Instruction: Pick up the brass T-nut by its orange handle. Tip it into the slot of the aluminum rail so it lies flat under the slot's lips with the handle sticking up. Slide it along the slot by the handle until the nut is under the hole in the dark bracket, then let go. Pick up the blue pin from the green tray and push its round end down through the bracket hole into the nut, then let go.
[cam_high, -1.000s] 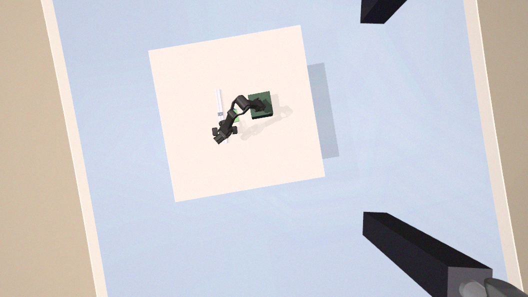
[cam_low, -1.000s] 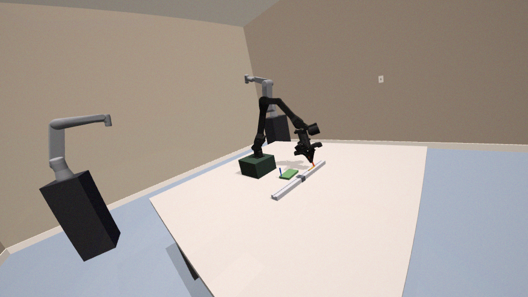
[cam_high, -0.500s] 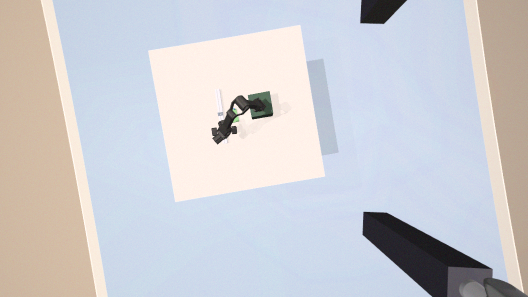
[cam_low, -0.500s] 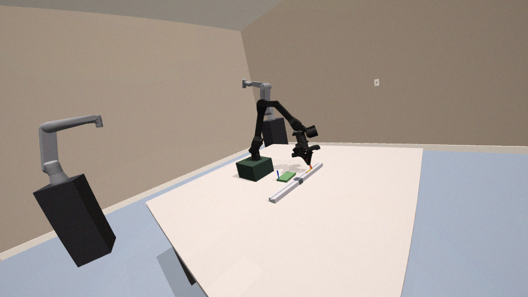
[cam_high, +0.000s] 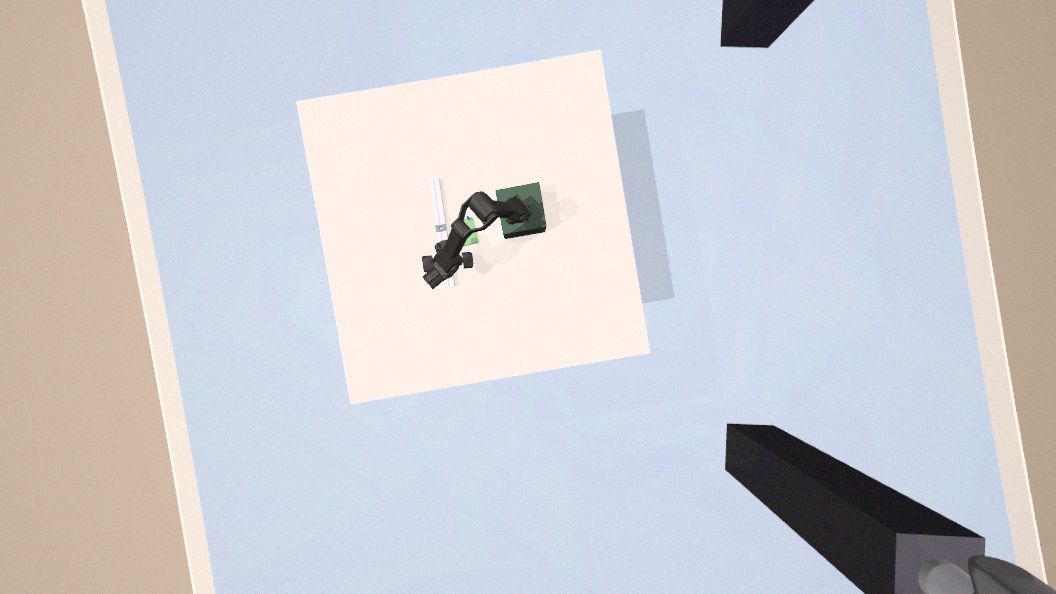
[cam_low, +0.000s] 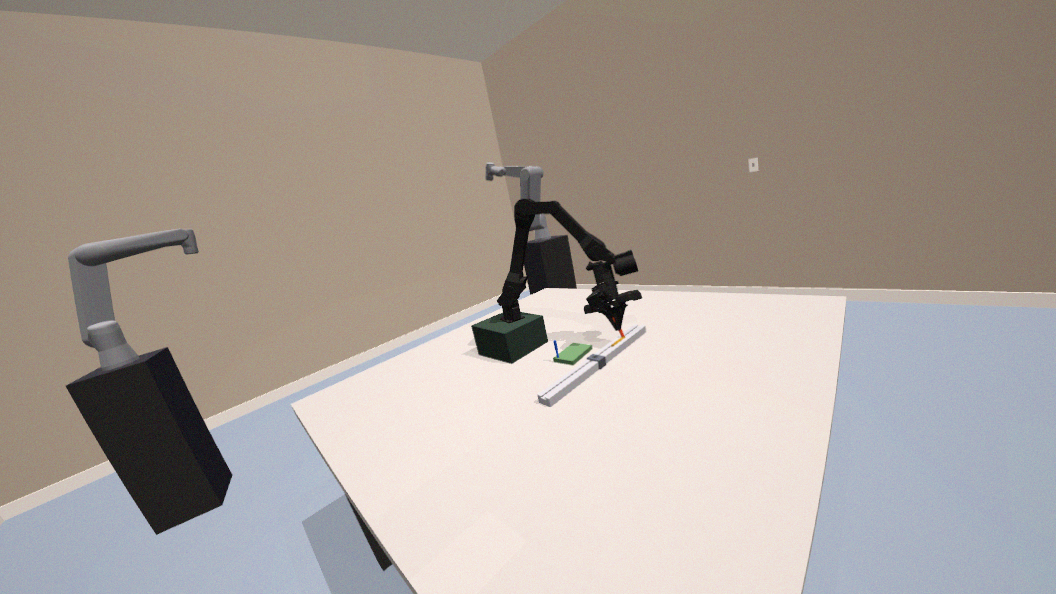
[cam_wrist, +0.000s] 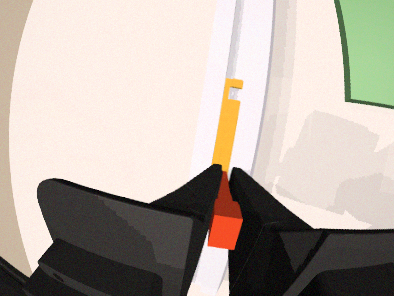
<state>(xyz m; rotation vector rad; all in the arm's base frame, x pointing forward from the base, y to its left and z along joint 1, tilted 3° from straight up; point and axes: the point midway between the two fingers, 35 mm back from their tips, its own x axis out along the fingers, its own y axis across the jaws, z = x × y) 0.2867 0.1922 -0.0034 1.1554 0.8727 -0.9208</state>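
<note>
My gripper tip is now 2 cm to the left of the brass T-nut. From my gripper tip the other things lie so: aluminum rail 13 cm to the right, 4 cm ahead, 3 cm below; blue pin 18 cm to the right, 8 cm behind, 2 cm below; green tray 15 cm to the right, 8 cm behind, 4 cm below.
</note>
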